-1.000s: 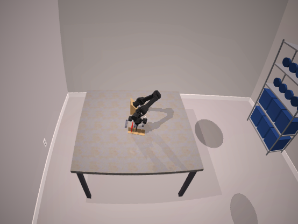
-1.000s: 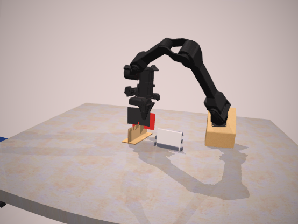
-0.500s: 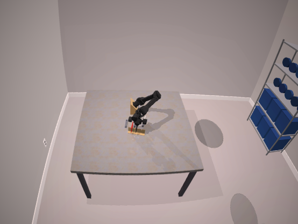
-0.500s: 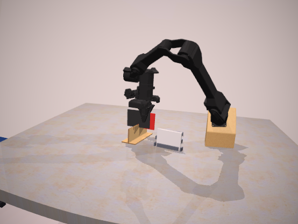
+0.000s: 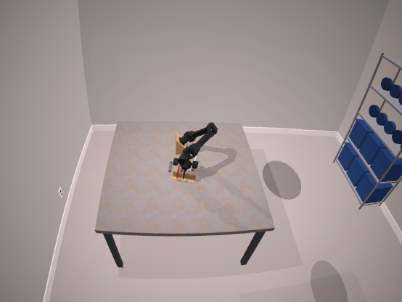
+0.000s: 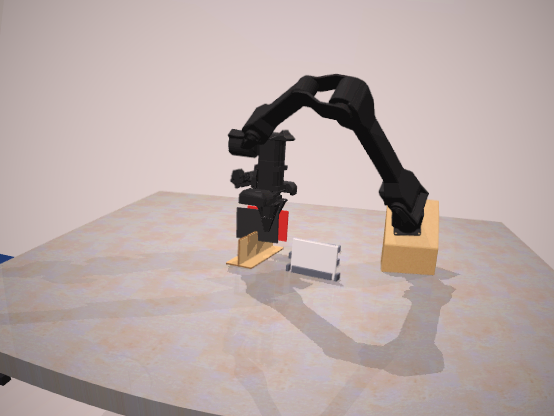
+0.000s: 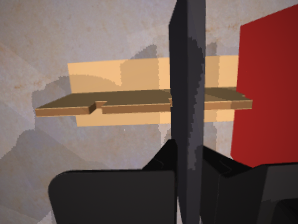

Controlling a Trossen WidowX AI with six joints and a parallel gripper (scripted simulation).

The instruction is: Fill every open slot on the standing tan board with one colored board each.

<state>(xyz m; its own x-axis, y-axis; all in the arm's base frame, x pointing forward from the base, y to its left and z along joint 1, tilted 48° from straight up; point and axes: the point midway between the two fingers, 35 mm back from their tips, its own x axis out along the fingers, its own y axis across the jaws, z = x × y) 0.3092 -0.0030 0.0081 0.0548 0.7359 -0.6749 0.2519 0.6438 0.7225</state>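
Now: the tan board 2 cm ahead of my gripper tip, 1 cm to the right of it and 4 cm below it. Also, from my gripper tip: dark navy board 2 cm ahead, 1 cm to the right; then red board 1 cm ahead, 5 cm to the right, 1 cm below; then white board 11 cm behind, 9 cm to the left, 4 cm below.
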